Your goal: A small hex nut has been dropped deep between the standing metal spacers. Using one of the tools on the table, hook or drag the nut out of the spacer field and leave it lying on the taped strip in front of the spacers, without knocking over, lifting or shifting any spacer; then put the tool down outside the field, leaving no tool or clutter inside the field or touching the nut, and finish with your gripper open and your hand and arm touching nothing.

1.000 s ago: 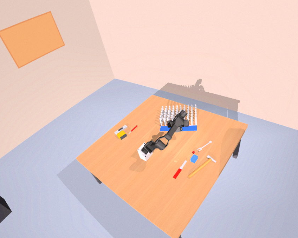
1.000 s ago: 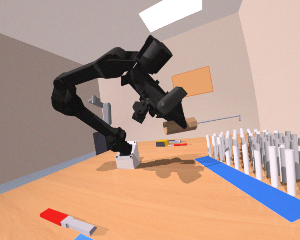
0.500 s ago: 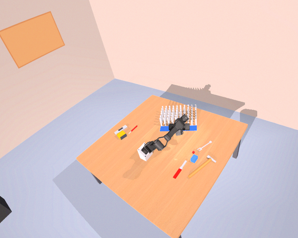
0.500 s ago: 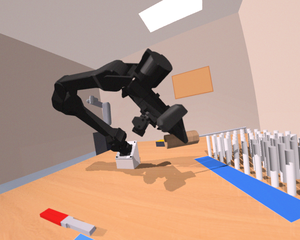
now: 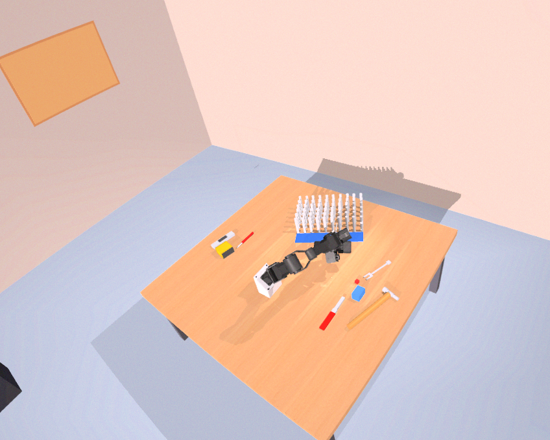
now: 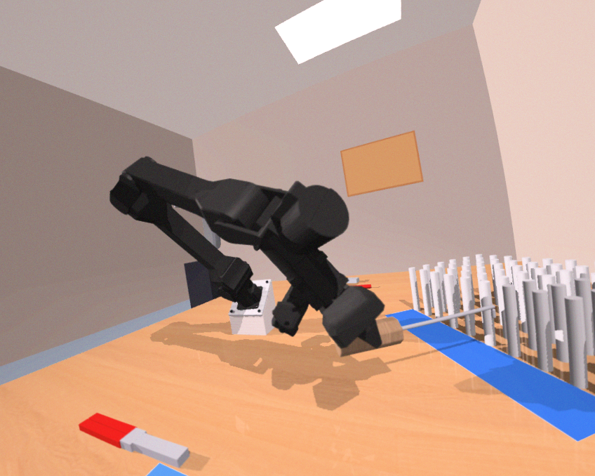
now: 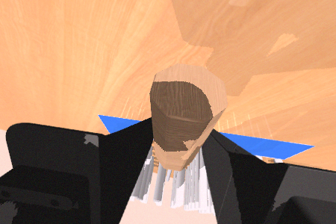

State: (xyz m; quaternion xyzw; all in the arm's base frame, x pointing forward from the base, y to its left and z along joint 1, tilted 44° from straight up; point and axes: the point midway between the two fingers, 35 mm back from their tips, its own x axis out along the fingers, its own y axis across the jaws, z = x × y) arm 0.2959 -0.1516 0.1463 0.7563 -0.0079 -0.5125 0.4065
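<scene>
My gripper tip is 140 mm short of the blue taped strip, 120 mm to the right of it and 70 mm above it. From my gripper tip the other things lie so: fork wrench (20 mm ahead, 230 mm to the right, 70 mm below); then red piece (100 mm behind, 170 mm to the right, 60 mm below); then blue cube (170 mm behind, 210 mm to the right, 50 mm below).
</scene>
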